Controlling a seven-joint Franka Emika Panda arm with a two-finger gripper.
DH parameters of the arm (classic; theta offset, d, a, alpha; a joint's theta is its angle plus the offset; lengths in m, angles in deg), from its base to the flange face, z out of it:
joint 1: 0 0.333 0 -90
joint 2: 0 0 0 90
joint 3: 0 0.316 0.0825 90
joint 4: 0 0 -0.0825 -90
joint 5: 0 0.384 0 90
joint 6: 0 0 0.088 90
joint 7: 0 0.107 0 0
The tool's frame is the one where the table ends.
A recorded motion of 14 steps. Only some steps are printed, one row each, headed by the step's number.
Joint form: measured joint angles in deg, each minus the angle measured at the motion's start. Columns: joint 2, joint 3, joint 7, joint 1, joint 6, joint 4, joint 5.
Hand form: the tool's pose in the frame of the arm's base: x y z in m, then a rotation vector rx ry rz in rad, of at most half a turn. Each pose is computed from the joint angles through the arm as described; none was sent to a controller.
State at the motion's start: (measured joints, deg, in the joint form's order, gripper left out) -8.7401 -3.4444 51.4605 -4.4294 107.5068 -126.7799 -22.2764
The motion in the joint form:
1: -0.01 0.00 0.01 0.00 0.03 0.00 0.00
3: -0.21 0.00 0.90 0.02 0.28 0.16 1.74
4: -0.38 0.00 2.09 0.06 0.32 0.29 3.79
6: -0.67 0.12 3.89 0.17 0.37 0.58 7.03
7: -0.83 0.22 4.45 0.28 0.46 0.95 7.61
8: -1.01 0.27 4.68 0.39 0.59 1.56 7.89
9: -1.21 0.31 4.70 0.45 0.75 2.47 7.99
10: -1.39 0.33 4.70 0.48 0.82 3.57 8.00
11: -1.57 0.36 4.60 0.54 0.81 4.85 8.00
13: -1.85 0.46 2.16 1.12 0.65 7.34 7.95
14: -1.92 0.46 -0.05 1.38 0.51 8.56 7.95
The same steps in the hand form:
1: 0.4724 -0.0948 0.4336 2.4869 -1.1730 -0.0521
3: 0.4731 -0.0924 0.4361 2.4970 -1.2204 -0.0500
4: 0.4734 -0.0896 0.4378 2.5037 -1.2784 -0.0560
6: 0.4744 -0.0837 0.4415 2.5149 -1.3657 -0.0650
7: 0.4760 -0.0813 0.4457 2.5182 -1.3856 -0.0538
8: 0.4783 -0.0799 0.4522 2.5242 -1.3964 -0.0340
9: 0.4815 -0.0793 0.4613 2.5322 -1.4030 -0.0052
10: 0.4849 -0.0794 0.4718 2.5389 -1.4096 0.0264
11: 0.4886 -0.0792 0.4838 2.5469 -1.4138 0.0605
13: 0.4954 -0.0744 0.5066 2.5921 -1.3578 0.1183
14: 0.4984 -0.0726 0.5172 2.6228 -1.3076 0.1407

